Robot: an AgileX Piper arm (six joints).
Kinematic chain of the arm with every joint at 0, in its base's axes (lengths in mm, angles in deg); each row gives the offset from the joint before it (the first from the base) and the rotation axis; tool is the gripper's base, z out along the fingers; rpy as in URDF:
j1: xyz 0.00 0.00 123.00 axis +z
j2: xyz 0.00 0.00 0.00 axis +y
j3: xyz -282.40 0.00 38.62 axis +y
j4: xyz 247.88 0.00 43.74 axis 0.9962 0 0.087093
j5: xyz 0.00 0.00 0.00 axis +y
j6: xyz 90.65 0.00 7.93 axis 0.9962 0 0.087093
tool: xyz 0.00 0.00 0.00 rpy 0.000 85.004 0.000
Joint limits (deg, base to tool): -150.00..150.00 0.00..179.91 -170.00..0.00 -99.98..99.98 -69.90..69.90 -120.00..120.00
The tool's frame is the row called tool.
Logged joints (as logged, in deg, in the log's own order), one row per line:
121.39 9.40 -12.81 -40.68 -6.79 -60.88
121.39 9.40 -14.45 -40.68 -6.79 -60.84
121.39 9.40 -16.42 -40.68 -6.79 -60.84
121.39 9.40 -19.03 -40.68 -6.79 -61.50
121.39 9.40 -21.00 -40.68 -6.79 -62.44
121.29 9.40 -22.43 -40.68 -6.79 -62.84
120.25 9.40 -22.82 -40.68 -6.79 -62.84
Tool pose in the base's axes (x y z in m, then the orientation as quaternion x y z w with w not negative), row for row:
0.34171 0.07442 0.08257 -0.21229 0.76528 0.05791 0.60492
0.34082 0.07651 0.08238 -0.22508 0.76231 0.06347 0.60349
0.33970 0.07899 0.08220 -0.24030 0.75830 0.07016 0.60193
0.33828 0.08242 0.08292 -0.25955 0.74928 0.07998 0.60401
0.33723 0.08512 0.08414 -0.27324 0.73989 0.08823 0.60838
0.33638 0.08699 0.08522 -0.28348 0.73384 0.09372 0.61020
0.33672 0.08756 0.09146 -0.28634 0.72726 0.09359 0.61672
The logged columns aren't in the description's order. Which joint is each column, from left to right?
Columns, left to right: j2, j1, j4, j3, j6, j5.
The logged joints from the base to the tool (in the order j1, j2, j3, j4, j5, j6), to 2 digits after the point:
9.40 121.39 -40.68 -12.81 -60.88 -6.79
9.40 121.39 -40.68 -14.45 -60.84 -6.79
9.40 121.39 -40.68 -16.42 -60.84 -6.79
9.40 121.39 -40.68 -19.03 -61.50 -6.79
9.40 121.39 -40.68 -21.00 -62.44 -6.79
9.40 121.29 -40.68 -22.43 -62.84 -6.79
9.40 120.25 -40.68 -22.82 -62.84 -6.79

